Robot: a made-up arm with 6 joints.
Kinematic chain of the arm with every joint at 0, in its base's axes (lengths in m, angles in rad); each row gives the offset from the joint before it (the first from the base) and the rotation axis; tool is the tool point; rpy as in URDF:
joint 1: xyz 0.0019 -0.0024 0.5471 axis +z
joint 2: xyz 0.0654 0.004 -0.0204 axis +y
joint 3: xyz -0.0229 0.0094 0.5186 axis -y
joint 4: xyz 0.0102 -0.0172 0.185 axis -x
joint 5: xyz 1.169 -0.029 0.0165 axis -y
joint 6: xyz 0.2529 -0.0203 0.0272 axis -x
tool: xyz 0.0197 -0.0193 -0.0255 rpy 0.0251 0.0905 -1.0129
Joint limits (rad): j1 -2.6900..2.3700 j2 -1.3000..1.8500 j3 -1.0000..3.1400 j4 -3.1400..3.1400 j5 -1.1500..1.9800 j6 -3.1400..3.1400
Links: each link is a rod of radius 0.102 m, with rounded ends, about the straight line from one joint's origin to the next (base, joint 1, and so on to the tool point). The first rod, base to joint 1, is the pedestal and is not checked.
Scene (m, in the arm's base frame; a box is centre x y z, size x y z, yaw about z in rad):
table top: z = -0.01
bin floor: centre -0.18 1.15 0 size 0.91 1.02 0.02 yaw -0.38
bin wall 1: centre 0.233 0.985 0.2 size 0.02 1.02 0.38 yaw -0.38
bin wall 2: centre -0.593 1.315 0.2 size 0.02 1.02 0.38 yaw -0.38
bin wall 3: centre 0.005 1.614 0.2 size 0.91 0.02 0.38 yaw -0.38
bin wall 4: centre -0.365 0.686 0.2 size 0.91 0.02 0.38 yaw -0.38
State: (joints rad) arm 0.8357 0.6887 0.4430 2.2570 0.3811 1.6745
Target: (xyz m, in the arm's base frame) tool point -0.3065 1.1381 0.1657
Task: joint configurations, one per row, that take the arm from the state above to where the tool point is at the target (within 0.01 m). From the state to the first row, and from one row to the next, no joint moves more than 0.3 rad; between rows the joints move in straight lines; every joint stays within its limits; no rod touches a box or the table.
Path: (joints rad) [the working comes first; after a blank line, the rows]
Joints at the target: 1.6332 0.3365 -0.4257 2.3951 1.0382 1.7328
Straight joint move there: touches bin wall 1, bin wall 3.

1: 1.1001 0.4359 0.1603 2.3119 0.6748 1.7003
2: 1.3644 0.1831 -0.1225 2.3669 0.9686 1.7261
3: 1.6288 -0.0698 -0.4052 2.4218 1.2623 1.7519
4: 1.6310 0.1334 -0.4154 2.4084 1.1503 1.7423
5: 1.6332 0.3365 -0.4257 2.3951 1.0382 1.7328

